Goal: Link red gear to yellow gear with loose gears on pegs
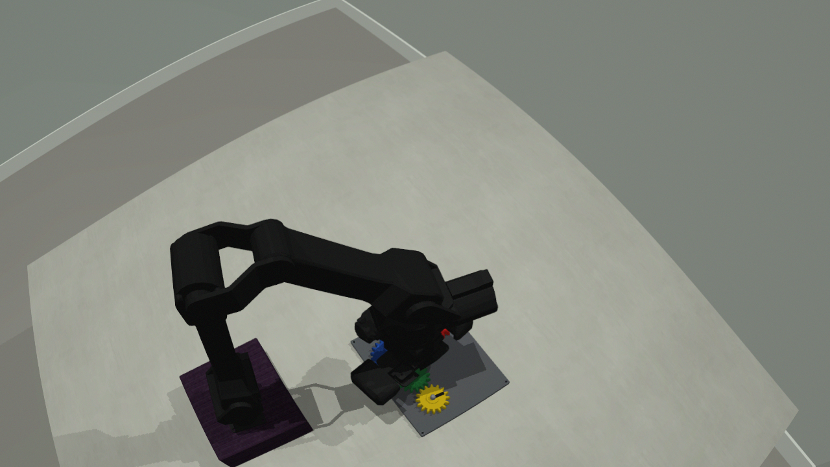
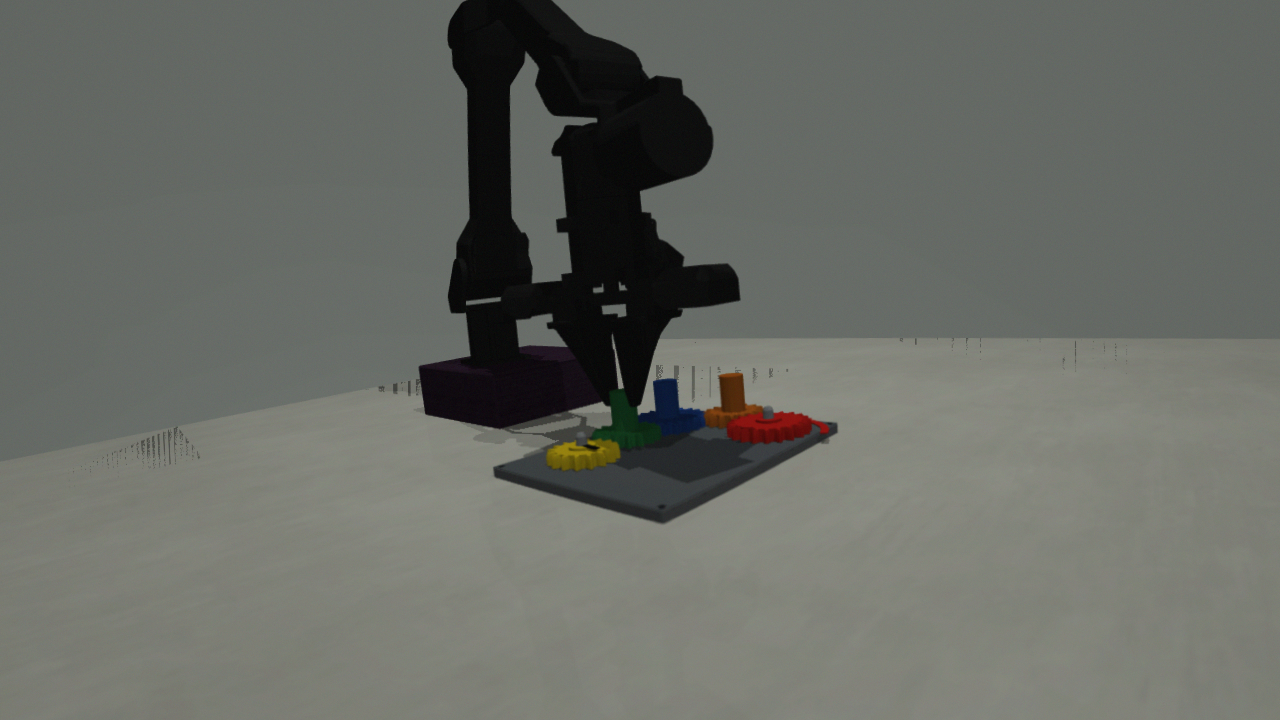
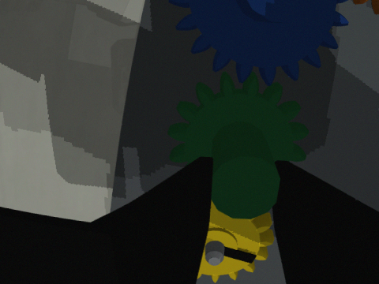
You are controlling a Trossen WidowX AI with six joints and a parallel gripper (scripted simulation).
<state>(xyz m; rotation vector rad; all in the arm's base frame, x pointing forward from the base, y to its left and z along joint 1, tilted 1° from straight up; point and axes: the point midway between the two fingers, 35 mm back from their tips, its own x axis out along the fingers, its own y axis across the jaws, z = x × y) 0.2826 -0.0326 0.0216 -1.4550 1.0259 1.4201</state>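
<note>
Right now my gripper tip is 10 mm above the green gear. The rest, counted from my gripper tip: yellow gear: 50 mm to the right, 20 mm below, 10 mm ahead; then orange gear: 100 mm to the left, 30 mm ahead, 10 mm below; then blue gear: 50 mm to the left, 10 mm below, 10 mm behind.
</note>
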